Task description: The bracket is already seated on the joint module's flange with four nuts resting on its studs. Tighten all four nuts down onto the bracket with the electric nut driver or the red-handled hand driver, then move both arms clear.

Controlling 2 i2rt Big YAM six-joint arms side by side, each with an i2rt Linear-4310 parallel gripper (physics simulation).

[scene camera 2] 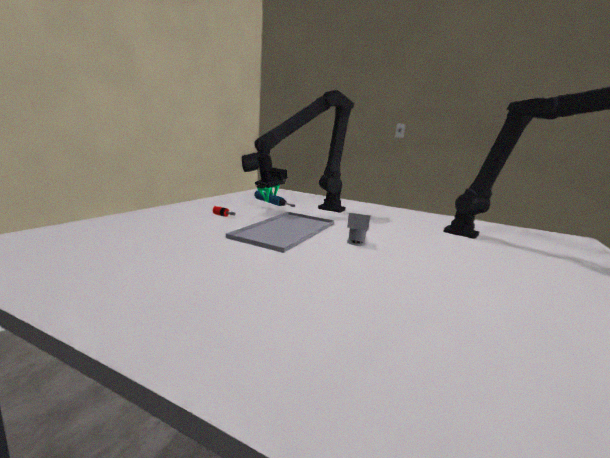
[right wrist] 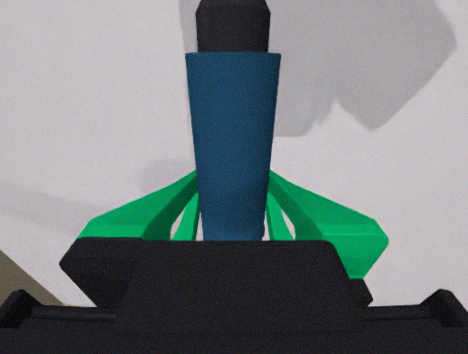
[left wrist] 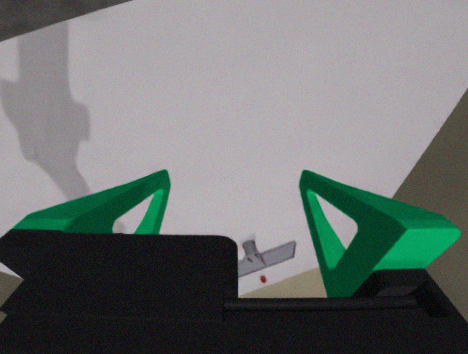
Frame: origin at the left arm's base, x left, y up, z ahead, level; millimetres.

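Where they show: left gripper, fingertip midpoint: [left wrist: 234,177]; right gripper, fingertip midpoint: [scene camera 2: 270,200] [right wrist: 232,177]; left arm's base, origin of the base link: [scene camera 2: 460,233]; right arm's base, origin of the base link: [scene camera 2: 331,209].
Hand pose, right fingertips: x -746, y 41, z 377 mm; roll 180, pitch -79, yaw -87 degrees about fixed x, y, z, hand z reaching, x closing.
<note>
Things, the pixels of their top centre, and the offset from my right fingertips. "spot": a spot on its surface instead.
- blue electric nut driver, surface spot: [right wrist: 233,110] [scene camera 2: 277,196] spot: dx +51, dy +29, dz +6 mm
- grey joint module, middle of its top: [scene camera 2: 359,222] [left wrist: 253,259] dx +524, dy +33, dz +102 mm
- red-handled hand driver, middle of its top: [scene camera 2: 224,208] [left wrist: 263,281] dx -15, dy -7, dz +246 mm
- shallow grey tray, surface spot: [scene camera 2: 255,243] spot: dx +329, dy -33, dz +392 mm
The blue electric nut driver [scene camera 2: 278,201] [right wrist: 233,110] is clamped between the green fingers of my right gripper [scene camera 2: 270,198] [right wrist: 232,177]. It lies nearly level low at the far side of the table, its bit toward the right of scene camera 2; whether it touches the table I cannot tell. The grey joint module [scene camera 2: 357,236] [left wrist: 249,246] stands right of the tray, with the block-shaped grey bracket [scene camera 2: 359,220] at its top. The nuts are too small to make out. The red-handled hand driver [scene camera 2: 220,211] [left wrist: 263,279] lies left of the tray. My left gripper [left wrist: 234,177] is wide open and empty.
A shallow grey tray [scene camera 2: 255,243] [left wrist: 282,251] lies on the table between the red-handled driver and the joint module. The left arm's base [scene camera 2: 462,230] stands at the right, the right arm's base [scene camera 2: 331,206] behind the tray. Walls rise behind the table.
</note>
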